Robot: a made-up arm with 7 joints.
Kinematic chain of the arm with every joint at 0, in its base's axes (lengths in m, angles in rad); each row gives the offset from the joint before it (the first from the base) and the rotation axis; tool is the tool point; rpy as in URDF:
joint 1: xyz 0 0 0.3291 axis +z
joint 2: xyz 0 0 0 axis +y
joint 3: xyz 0 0 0.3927 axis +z
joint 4: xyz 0.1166 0 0 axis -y
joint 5: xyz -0.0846 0 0.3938 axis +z
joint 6: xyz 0 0 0 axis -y
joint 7: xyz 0.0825 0 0 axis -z
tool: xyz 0 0 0 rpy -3.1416 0 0
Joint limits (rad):
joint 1: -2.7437..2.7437
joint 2: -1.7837..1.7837
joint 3: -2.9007..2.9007
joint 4: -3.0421..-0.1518
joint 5: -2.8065..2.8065
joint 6: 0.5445..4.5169
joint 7: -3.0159..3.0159
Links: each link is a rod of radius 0.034 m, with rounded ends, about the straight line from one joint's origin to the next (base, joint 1, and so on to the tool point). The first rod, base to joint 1, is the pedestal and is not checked.
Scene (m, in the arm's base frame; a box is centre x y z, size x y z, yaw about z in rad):
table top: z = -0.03
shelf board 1: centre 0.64 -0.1 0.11 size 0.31 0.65 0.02 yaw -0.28
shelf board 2: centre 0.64 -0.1 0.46 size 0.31 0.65 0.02 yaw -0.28
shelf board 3: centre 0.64 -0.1 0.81 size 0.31 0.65 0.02 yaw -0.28
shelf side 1: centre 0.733 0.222 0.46 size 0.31 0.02 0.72 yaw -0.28
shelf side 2: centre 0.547 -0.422 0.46 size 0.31 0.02 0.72 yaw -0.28
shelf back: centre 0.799 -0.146 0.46 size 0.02 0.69 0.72 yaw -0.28
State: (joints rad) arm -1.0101 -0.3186 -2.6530 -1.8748 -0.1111 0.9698 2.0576
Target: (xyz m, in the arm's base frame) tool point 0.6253 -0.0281 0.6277
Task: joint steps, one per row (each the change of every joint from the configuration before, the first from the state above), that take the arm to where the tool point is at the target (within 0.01 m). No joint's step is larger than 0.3 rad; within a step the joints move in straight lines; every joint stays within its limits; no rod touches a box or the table.
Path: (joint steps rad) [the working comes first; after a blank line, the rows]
Joints at the target: 0.8557 0.2426 -1.0159 -1.6684 0.0282 0.9338 2.0576
Straight joint move there: touches shelf side 2.

1: 0.2709 -0.0208 0.2860 -0.0489 0.0258 -0.0476 0.0000
2: 0.2709 -0.0209 0.2861 -0.0489 0.0259 -0.0476 0.0000
3: 0.2709 -0.0208 0.2860 -0.0489 0.0258 -0.0476 0.0000
4: 0.2710 -0.0208 0.2861 -0.0488 0.0259 -0.0476 0.0000
5: 0.2709 -0.0209 0.2860 -0.0489 0.0258 -0.0476 0.0000
6: 0.2709 -0.0208 0.2861 -0.0489 0.0258 -0.0476 0.0000
7: 0.2709 -0.0208 0.2860 -0.0489 0.0259 -0.0475 0.0000
8: -0.0102 0.2356 -0.1217 0.1829 -0.0139 0.0990 0.0000
9: -0.0102 0.2357 -0.1218 0.1828 -0.0138 0.0990 0.0000
10: -0.0102 0.2357 -0.1217 0.1829 -0.0139 0.0991 0.0000

